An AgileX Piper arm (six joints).
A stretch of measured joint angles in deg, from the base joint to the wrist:
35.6, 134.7, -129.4, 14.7, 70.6, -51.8
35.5, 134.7, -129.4, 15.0, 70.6, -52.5
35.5, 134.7, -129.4, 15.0, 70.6, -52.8
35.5, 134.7, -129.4, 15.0, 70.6, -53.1
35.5, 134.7, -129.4, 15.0, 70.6, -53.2
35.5, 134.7, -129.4, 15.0, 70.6, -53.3
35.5, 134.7, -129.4, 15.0, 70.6, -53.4
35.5, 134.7, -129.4, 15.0, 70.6, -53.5
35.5, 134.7, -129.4, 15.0, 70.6, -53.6
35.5, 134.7, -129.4, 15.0, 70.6, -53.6
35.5, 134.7, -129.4, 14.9, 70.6, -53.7
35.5, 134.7, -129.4, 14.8, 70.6, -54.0
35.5, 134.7, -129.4, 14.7, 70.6, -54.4
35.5, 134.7, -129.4, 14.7, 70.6, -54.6
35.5, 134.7, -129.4, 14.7, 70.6, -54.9
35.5, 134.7, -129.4, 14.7, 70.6, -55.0
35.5, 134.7, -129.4, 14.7, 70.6, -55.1
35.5, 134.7, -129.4, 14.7, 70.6, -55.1
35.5, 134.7, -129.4, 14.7, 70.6, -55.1
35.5, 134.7, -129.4, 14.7, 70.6, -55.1
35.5, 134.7, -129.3, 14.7, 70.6, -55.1
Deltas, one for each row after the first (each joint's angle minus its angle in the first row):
-0.1, 0.0, 0.0, 0.3, 0.0, -0.7
-0.1, 0.0, 0.0, 0.3, 0.0, -1.0
-0.1, 0.0, 0.0, 0.3, 0.0, -1.3
-0.1, 0.0, 0.0, 0.3, 0.0, -1.4
-0.1, 0.0, 0.0, 0.3, 0.0, -1.5
-0.1, 0.0, 0.0, 0.3, 0.0, -1.6
-0.1, 0.0, 0.0, 0.3, 0.0, -1.7
-0.1, 0.0, 0.0, 0.3, 0.0, -1.8
-0.1, 0.0, 0.0, 0.3, 0.0, -1.8
-0.1, 0.0, 0.0, 0.2, 0.0, -1.9
-0.1, 0.0, 0.0, 0.1, 0.0, -2.2
-0.1, 0.0, 0.0, 0.0, 0.0, -2.6
-0.1, 0.0, 0.0, 0.0, 0.0, -2.8
-0.1, 0.0, 0.0, 0.0, 0.0, -3.1
-0.1, 0.0, 0.0, 0.0, 0.0, -3.2
-0.1, 0.0, 0.0, 0.0, 0.0, -3.3
-0.1, 0.0, 0.0, 0.0, 0.0, -3.3
-0.1, 0.0, 0.0, 0.0, 0.0, -3.3
-0.1, 0.0, 0.0, 0.0, 0.0, -3.3
-0.1, 0.0, 0.1, 0.0, 0.0, -3.3

